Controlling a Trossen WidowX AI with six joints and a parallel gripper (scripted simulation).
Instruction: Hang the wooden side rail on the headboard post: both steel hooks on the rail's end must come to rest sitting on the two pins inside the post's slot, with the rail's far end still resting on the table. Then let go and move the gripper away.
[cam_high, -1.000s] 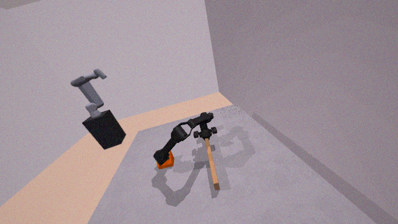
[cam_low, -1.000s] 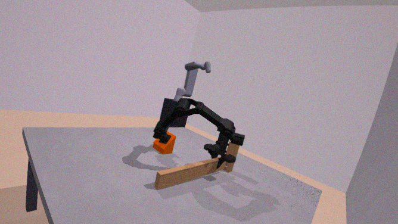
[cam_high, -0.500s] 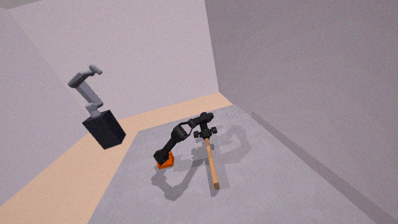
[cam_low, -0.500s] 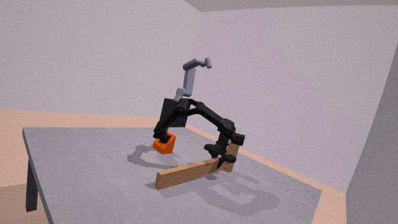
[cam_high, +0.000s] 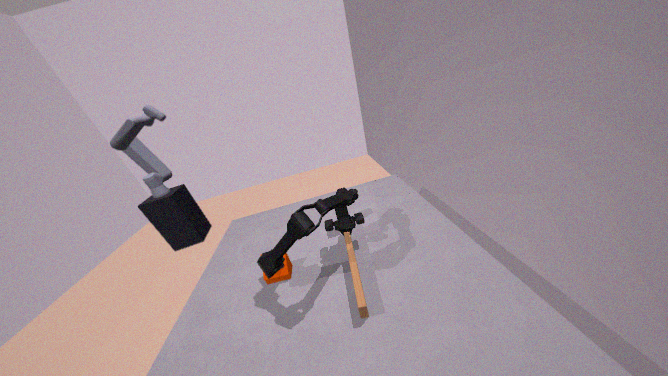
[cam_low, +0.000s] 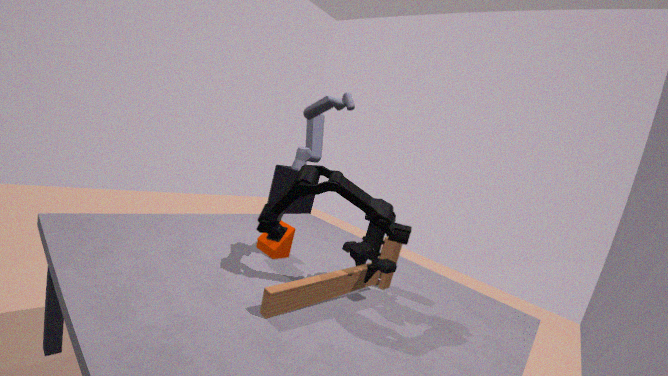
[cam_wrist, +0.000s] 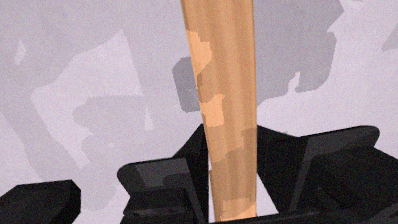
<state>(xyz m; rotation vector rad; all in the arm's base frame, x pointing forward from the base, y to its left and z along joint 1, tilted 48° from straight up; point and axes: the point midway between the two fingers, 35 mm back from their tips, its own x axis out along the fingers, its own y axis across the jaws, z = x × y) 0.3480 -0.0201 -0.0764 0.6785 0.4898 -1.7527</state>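
The wooden headboard post is 2 cm ahead of my gripper tip, 13 cm to the left of it and 4 cm above it.
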